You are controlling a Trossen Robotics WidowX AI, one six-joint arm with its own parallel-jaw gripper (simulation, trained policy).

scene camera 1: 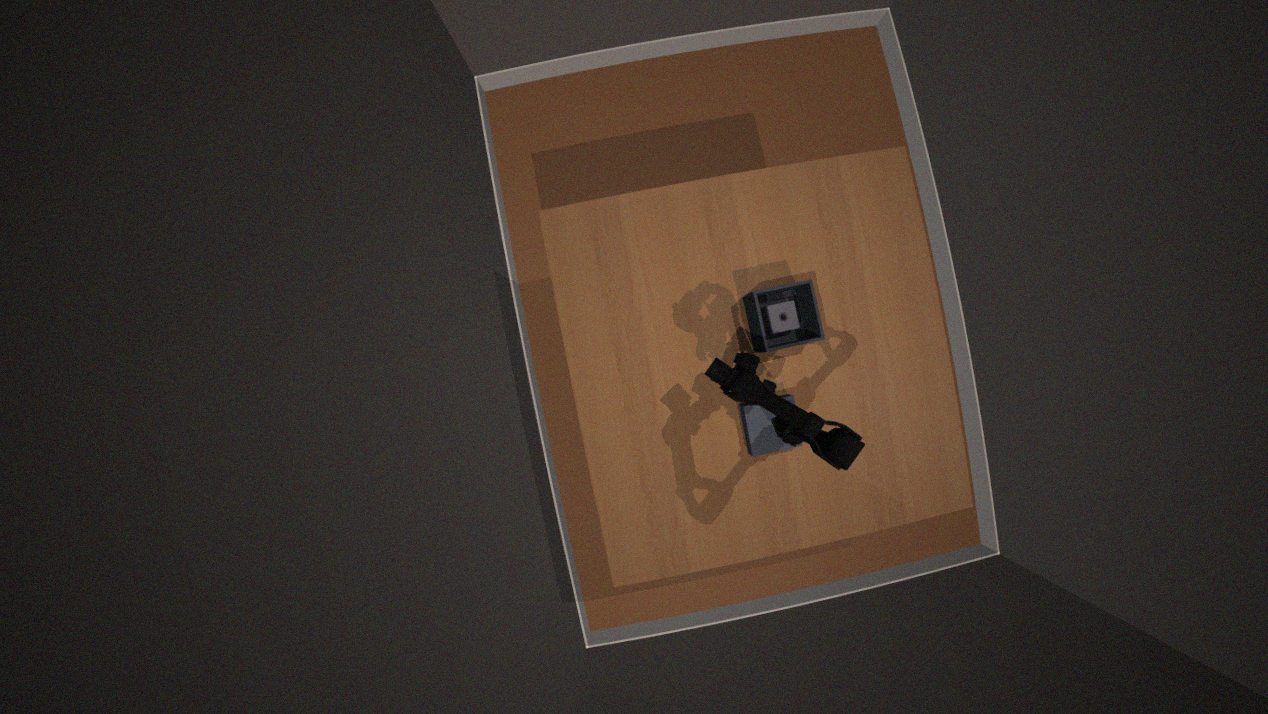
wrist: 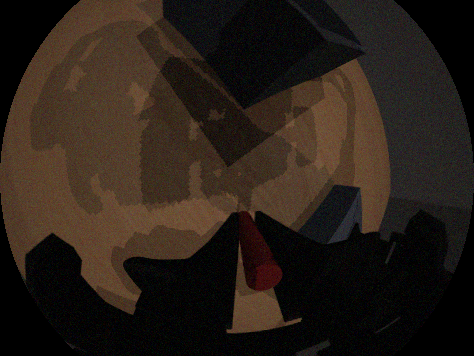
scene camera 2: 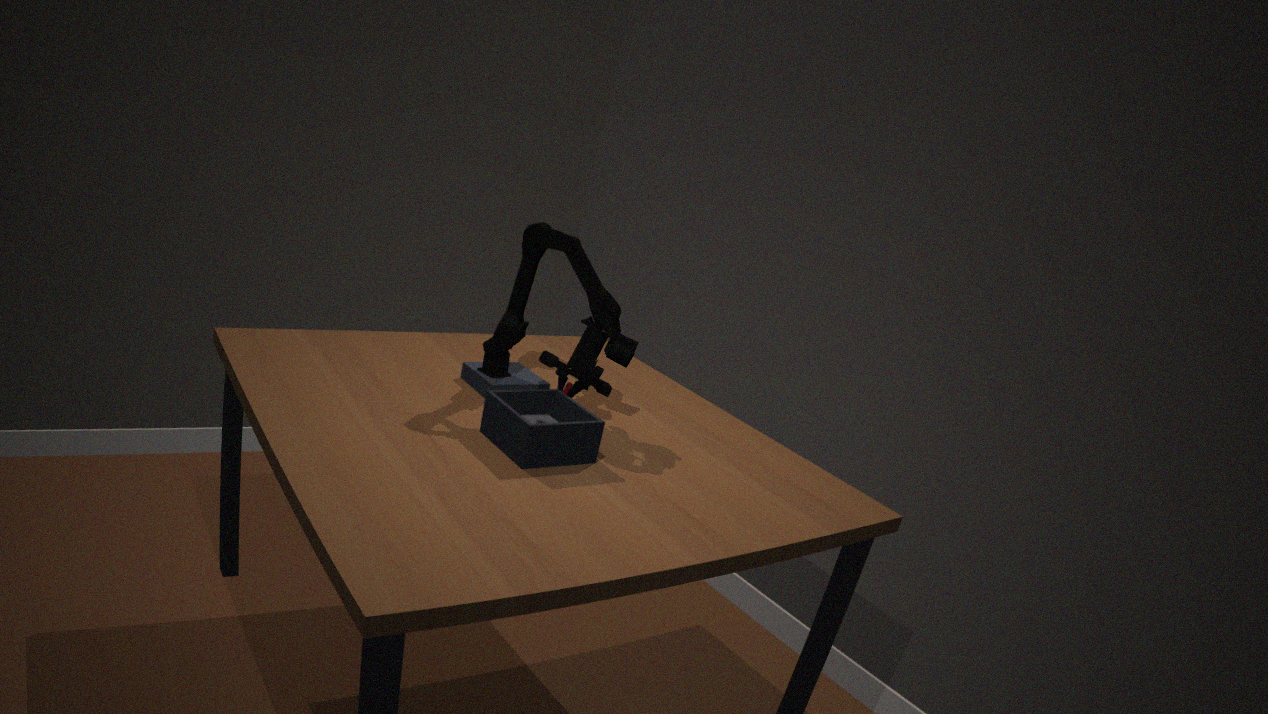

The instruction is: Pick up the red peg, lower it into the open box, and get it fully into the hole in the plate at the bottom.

Labels:
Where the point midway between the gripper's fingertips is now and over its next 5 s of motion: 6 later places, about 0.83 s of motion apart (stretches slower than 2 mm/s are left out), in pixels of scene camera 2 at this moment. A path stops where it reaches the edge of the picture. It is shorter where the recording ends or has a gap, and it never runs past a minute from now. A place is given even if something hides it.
My gripper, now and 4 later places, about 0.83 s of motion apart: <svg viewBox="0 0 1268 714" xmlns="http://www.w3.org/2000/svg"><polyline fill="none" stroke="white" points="558,404 565,376 550,387 542,421 553,422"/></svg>

